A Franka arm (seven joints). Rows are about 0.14 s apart.
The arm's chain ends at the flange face. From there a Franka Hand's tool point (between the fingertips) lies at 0.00 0.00 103.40 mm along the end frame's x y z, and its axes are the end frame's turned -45 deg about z.
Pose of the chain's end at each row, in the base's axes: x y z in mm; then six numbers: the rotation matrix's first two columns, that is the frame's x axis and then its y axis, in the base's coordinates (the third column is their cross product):
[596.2, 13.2, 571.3, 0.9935, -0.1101, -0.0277, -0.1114, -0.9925, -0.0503]
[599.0, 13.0, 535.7, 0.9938, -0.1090, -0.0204, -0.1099, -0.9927, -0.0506]
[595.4, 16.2, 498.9, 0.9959, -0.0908, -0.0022, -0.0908, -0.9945, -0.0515]
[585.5, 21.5, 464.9, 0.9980, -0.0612, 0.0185, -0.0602, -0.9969, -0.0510]
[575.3, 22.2, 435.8, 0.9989, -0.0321, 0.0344, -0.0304, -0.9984, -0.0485]
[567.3, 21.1, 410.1, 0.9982, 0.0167, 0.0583, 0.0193, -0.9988, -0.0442]
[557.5, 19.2, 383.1, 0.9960, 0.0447, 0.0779, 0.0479, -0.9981, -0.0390]
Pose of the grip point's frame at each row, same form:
[593.9, 18.7, 468.1, 0.7813, 0.6240, 0.0160, 0.6237, -0.7797, -0.0552]
[597.5, 18.4, 432.5, 0.7804, 0.6249, 0.0214, 0.6250, -0.7790, -0.0502]
[595.7, 21.5, 395.6, 0.7684, 0.6390, 0.0349, 0.6400, -0.7674, -0.0380]
[587.7, 26.6, 361.6, 0.7483, 0.6616, 0.0491, 0.6631, -0.7482, -0.0230]
[579.0, 27.1, 332.6, 0.7278, 0.6833, 0.0586, 0.6848, -0.7287, -0.0100]
[573.2, 25.8, 307.0, 0.6922, 0.7181, 0.0725, 0.7195, -0.6944, 0.0100]
[565.4, 23.6, 280.1, 0.6704, 0.7374, 0.0827, 0.7381, -0.6742, 0.0275]

